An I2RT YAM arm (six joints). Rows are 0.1 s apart.
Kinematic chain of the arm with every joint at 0, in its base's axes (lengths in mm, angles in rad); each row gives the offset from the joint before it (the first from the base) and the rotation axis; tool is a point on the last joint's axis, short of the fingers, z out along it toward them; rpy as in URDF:
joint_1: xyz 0 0 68 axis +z
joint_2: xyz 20 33.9 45.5 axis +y
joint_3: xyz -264 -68.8 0 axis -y
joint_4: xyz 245 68.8 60 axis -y
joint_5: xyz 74 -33.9 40.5 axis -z
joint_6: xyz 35.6 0 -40.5 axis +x
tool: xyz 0 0 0 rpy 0 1.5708 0
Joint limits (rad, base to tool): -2.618..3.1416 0..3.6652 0..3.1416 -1.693..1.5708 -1.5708..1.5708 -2.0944..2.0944
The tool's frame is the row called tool.
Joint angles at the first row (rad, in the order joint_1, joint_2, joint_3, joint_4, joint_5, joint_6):
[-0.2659 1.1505 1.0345 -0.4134 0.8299 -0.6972]
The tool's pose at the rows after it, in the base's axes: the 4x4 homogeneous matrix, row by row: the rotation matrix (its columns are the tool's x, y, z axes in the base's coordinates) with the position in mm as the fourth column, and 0 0 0 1 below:
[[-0.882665 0.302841 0.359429 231.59], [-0.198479 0.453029 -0.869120 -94.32], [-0.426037 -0.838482 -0.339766 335.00], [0 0 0 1]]
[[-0.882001 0.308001 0.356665 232.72], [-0.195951 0.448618 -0.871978 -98.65], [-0.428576 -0.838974 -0.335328 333.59], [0 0 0 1]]
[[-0.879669 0.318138 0.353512 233.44], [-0.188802 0.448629 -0.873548 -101.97], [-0.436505 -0.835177 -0.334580 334.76], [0 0 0 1]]
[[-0.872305 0.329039 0.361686 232.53], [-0.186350 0.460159 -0.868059 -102.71], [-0.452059 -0.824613 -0.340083 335.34], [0 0 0 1]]
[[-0.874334 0.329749 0.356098 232.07], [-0.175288 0.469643 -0.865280 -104.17], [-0.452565 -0.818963 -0.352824 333.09], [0 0 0 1]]
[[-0.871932 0.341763 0.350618 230.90], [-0.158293 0.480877 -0.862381 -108.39], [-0.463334 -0.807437 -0.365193 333.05], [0 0 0 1]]
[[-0.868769 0.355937 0.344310 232.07], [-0.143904 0.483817 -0.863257 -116.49], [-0.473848 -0.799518 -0.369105 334.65], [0 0 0 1]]
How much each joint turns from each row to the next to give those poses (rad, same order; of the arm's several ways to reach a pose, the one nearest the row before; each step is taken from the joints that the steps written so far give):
[-0.0161 0.0038 -0.0042 0.0128 -0.0045 -0.0014]
[-0.0161 0.0065 -0.0058 0.0252 -0.0089 -0.0114]
[-0.0124 0.0066 0.0069 0.0051 -0.0073 0.0024]
[-0.0055 -0.0031 0.0013 -0.0043 -0.0159 0.0145]
[-0.0067 0.0031 -0.0011 -0.0126 -0.0071 0.0144]
[-0.0190 0.0038 0.0064 -0.0124 -0.0178 0.0178]
[-0.0303 0.0159 0.0149 0.0069 -0.0219 0.0013]

